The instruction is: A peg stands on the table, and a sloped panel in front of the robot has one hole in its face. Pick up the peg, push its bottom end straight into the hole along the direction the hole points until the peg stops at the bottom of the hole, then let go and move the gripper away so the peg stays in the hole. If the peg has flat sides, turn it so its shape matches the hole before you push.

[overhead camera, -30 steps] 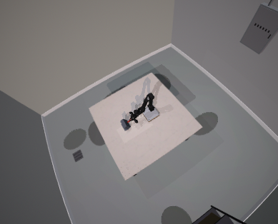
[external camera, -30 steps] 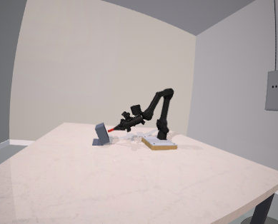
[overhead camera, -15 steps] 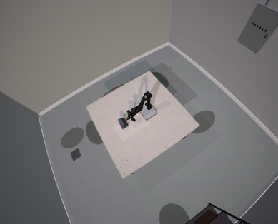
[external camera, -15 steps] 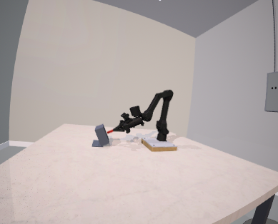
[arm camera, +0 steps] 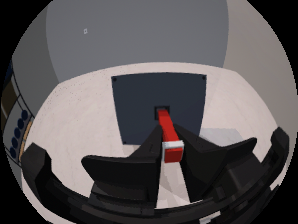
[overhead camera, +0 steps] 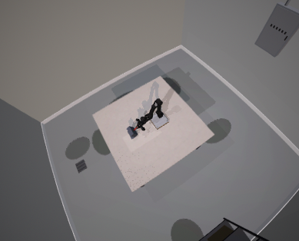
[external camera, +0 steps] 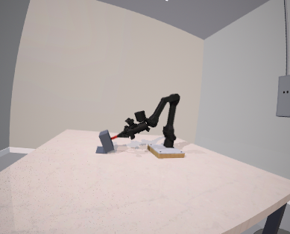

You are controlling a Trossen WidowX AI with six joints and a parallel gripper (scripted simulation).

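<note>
Now: gripper tip 60 mm short of the panel and 30 mm above it. From my gripper tip the other things lie so: peg (20 mm behind, 10 mm above).
</note>
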